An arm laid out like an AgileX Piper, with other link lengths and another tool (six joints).
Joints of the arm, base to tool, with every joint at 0 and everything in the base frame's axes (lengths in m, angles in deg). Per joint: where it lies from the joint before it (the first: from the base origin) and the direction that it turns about. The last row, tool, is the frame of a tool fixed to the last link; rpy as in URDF.
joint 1: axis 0 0 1 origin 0 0 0.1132
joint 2: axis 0 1 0 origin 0 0 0
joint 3: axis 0 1 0 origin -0.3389 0 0.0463
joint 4: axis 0.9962 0 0.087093 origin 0.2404 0 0.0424
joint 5: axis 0 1 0 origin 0 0 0
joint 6: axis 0.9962 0 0.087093 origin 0.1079 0 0.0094
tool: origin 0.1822 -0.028 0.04 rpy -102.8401 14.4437 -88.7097
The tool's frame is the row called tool.
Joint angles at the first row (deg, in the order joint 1, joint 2, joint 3, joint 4, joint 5, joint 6):
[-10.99 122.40 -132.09 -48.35 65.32 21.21]
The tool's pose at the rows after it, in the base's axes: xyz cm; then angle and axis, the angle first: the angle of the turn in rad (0 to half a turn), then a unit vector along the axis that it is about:
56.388 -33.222 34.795 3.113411 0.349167 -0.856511 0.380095
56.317 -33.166 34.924 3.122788 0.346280 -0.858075 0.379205
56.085 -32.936 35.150 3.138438 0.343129 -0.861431 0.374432
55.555 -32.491 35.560 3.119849 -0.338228 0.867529 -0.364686
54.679 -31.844 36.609 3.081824 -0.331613 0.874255 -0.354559
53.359 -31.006 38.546 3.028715 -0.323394 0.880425 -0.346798
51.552 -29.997 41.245 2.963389 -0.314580 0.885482 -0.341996
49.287 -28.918 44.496 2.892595 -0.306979 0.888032 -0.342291
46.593 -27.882 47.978 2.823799 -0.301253 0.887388 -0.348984
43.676 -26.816 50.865 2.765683 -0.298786 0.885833 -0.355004
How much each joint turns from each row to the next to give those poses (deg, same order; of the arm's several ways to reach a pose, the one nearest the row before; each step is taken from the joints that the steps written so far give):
[0.00 -0.02 0.00 -0.02 -0.01 0.43]
[0.00 -0.19 -0.02 0.22 0.01 0.41]
[0.01 -0.50 -0.18 0.90 0.39 0.16]
[0.03 -1.02 -0.31 1.72 0.96 0.07]
[0.02 -1.82 -0.35 2.16 1.17 0.03]
[0.02 -2.81 -0.32 2.37 1.25 0.05]
[0.03 -3.69 -0.33 2.43 1.31 0.00]
[0.01 -4.35 -0.14 2.17 1.11 -0.16]
[0.00 -4.91 0.53 1.58 0.56 -0.24]
[0.00 -5.17 1.69 1.41 0.23 -0.29]

